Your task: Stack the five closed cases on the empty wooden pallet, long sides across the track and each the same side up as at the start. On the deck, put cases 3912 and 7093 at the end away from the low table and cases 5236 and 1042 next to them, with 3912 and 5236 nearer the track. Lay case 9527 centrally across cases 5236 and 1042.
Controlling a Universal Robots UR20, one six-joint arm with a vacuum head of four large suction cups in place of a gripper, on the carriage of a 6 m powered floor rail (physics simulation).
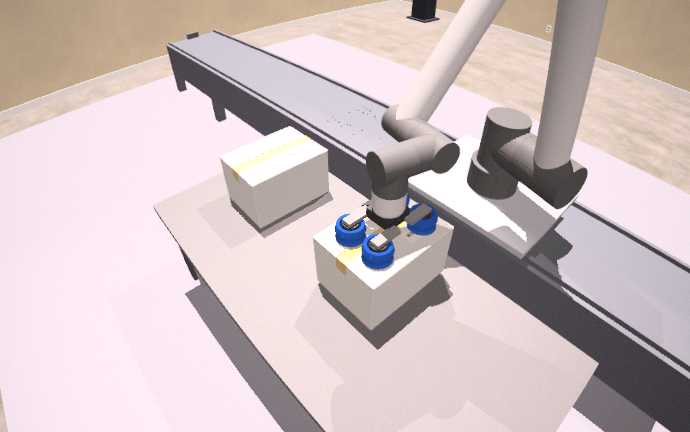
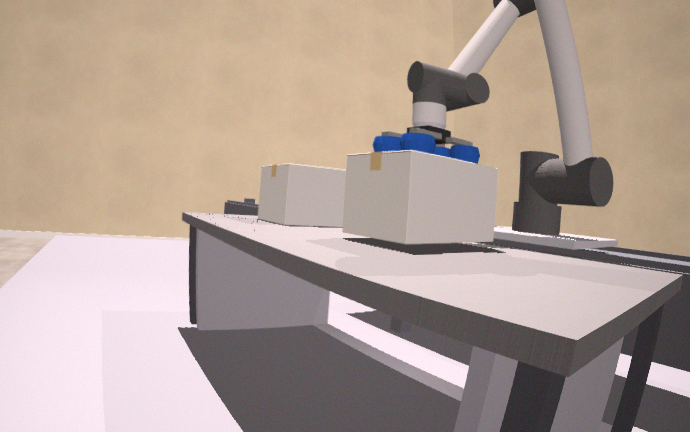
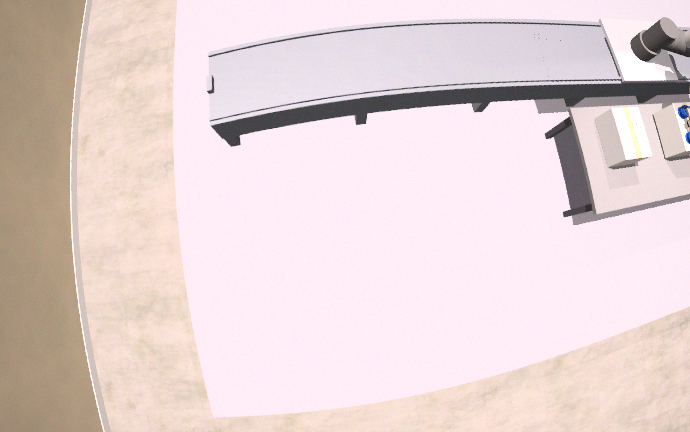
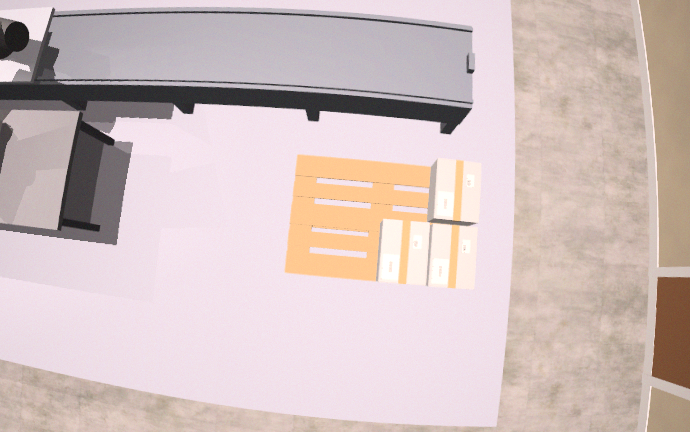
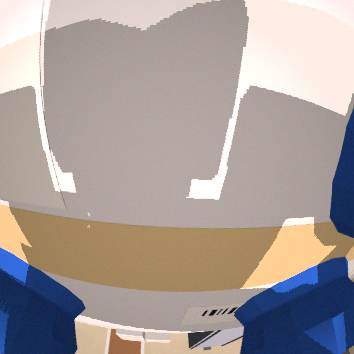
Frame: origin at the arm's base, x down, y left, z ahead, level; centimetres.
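Where they show: end effector, tool point: [image 5: 160,226]; arm's base, origin of the base link: [image 1: 491,183] [image 2: 535,232] [image 3: 641,49].
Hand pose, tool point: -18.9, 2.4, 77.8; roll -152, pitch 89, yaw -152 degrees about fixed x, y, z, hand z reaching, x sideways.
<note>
Each offset is from my tool point to the top centre of the thing, as dx, dy, dz. Level surfaces: height alone.
My suction head [image 1: 389,223] [image 2: 426,147] sits flat on the taped top of a closed white case, 5236 {-2.5, +0.1, +0.8} [image 1: 412,277] [image 2: 376,203] [image 3: 672,134] [image 5: 145,150], and holds it level a little above the low table {dx +22.8} [image 1: 244,269] [image 2: 585,305] [image 3: 605,195]; a shadow gap shows beneath it. Its number is hidden. Another closed case {-0.4, -67.3, +1.0} [image 1: 290,193] [image 2: 310,195] [image 3: 613,137] stands farther along the table, tape up. On the wooden pallet [image 4: 336,216] stand three cases at the end away from the table: one [image 4: 471,198] nearer the track, one [image 4: 465,264] behind it, and one [image 4: 420,264] beside that, towards the table. Their numbers are too small to read.
The floor rail [image 1: 285,81] [image 3: 407,61] [image 4: 254,50] runs alongside the table and pallet. The arm's carriage [image 1: 453,213] [image 2: 575,239] [image 3: 621,55] stands on it beside the held case. Bare pallet planks show nearer the table, including beside the near-track case.
</note>
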